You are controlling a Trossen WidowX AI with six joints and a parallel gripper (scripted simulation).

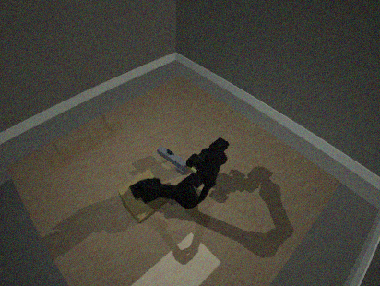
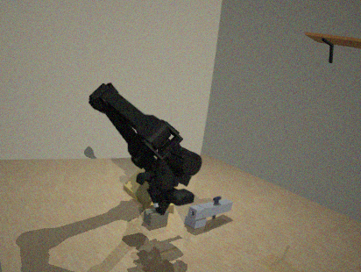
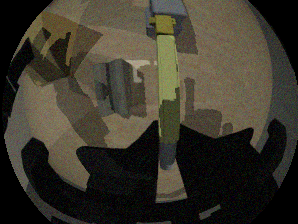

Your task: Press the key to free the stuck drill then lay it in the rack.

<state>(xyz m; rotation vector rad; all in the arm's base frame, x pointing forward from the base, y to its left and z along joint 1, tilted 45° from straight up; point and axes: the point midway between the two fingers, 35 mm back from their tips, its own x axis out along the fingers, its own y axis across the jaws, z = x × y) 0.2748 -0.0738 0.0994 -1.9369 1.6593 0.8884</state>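
Now: gripper tip 70 mm past the rack, 30 mm to the right of it and 50 mm above it. Also, from my gripper tip: drill: 10 mm behind, 40 mm to the left, 30 mm above; then key: 30 mm behind, 230 mm to the left, 10 mm below; then grey block: 20 mm behind, 200 mm to the left, 30 mm below.
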